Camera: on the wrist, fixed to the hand. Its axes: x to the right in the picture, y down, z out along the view.
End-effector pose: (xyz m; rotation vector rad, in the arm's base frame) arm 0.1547 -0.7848 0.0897 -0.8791 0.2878 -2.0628
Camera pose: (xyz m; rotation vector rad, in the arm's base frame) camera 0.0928 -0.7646 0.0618 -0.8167 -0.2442 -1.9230
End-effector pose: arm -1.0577 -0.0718 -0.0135 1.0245 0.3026 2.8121
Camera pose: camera -1.0906 -0.0452 -0.0704 1.3648 0.8870 2.6680
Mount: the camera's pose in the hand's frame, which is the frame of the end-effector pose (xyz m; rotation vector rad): -0.0052 -0.0372 -0.0601 0.4144 -0.2000 -0.0066
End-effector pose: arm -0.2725 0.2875 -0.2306 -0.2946 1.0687 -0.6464
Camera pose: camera -0.3400 0.2665 -0.2355 -0.0016 0.7219 -0.8088
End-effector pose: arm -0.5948 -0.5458 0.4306 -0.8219 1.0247 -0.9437
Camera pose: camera -0.6618 -0.5622 0.4469 -0.5582 0.6237 -1.0131
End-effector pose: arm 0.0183 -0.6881 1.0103 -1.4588 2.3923 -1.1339
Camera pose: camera 0.0204 -0.6613 1.0759 -1.3634 1.8804 -1.3160
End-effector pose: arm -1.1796 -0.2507 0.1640 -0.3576 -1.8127 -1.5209
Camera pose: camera -1.1783 -0.3154 0.1352 -0.3078 -2.2280 -1.1041
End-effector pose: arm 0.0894 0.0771 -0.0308 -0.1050 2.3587 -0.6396
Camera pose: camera 0.0515 0.0709 0.0288 0.0084 1.9925 -1.0549
